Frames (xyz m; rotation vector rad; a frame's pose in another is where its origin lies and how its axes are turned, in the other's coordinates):
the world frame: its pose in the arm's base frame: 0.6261 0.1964 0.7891 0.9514 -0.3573 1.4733
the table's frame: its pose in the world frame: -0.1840 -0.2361 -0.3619 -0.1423 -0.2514 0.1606
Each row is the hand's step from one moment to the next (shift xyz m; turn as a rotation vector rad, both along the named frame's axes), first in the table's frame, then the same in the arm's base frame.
Working: the table's frame: its pose in the arm's base frame: 0.7008 0.3723 0.3601 1.0131 -0.7272 1.4531

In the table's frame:
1: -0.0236 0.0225 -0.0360 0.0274 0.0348 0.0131
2: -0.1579 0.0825 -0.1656 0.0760 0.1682 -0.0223
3: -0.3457 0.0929 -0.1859 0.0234 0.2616 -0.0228
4: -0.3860 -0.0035 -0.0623 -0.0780 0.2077 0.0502
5: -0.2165 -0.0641 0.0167 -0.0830 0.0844 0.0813
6: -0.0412 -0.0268 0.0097 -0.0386 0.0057 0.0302
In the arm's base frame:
1: -0.0295 0.0180 -0.0342 -0.0308 -0.0044 0.0341
2: -0.1167 0.0640 -0.2036 -0.1665 0.0293 0.0773
3: -0.1375 -0.0033 -0.3792 -0.2604 -0.0072 0.0405
4: -0.0220 -0.1165 -0.3726 -0.1981 -0.1091 -0.0246
5: 0.0580 -0.1020 -0.1936 -0.0715 -0.1210 -0.0295
6: 0.0266 -0.0231 -0.0357 -0.0016 -0.0447 -0.0208

